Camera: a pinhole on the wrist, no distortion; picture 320 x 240 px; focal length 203.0 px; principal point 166.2 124.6 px. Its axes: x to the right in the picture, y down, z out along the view. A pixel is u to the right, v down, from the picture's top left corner.
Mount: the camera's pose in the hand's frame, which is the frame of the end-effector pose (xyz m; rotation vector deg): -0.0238 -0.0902 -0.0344 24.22 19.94 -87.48
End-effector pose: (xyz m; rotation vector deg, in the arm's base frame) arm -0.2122 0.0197 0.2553 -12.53 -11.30 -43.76
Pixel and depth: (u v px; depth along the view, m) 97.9 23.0 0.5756
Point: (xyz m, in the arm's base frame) -0.6397 0.2574 0.7195
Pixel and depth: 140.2 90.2 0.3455
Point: -0.4598 0.0109 0.5328
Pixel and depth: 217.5 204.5 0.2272
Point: -0.3603 -0.1541 0.4375
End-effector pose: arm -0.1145 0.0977 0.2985 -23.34 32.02 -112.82
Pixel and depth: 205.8 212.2 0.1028
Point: -0.2132 0.1333 0.4256
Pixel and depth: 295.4 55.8 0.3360
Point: -0.2958 0.3674 0.6609
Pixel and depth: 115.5 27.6 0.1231
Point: -0.1223 0.2063 0.4326
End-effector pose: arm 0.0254 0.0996 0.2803 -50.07 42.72 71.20
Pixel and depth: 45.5 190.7 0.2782
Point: 0.1130 0.3729 0.3891
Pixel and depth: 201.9 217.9 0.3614
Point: 0.3637 0.3585 0.3443
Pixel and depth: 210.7 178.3 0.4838
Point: 0.4508 0.4043 0.4367
